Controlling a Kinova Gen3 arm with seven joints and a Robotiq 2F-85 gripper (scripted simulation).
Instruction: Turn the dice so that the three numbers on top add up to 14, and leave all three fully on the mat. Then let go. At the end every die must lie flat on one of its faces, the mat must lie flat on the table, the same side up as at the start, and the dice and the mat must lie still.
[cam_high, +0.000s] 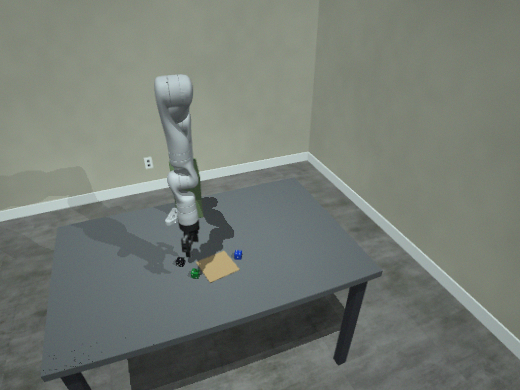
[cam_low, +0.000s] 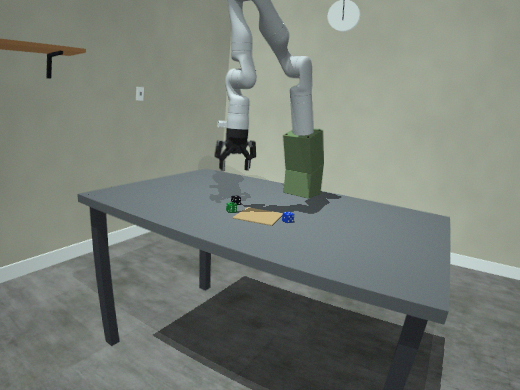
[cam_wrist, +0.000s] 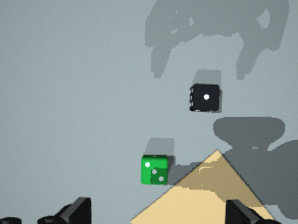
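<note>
Right now my hand is 140 mm above the green die. From my hand the other things lie so: tan mat: 20 mm behind, 100 mm to the left, 150 mm below; then black die: 90 mm behind, 50 mm to the right, 140 mm below; then blue die: 30 mm behind, 200 mm to the left, 140 mm below.
</note>
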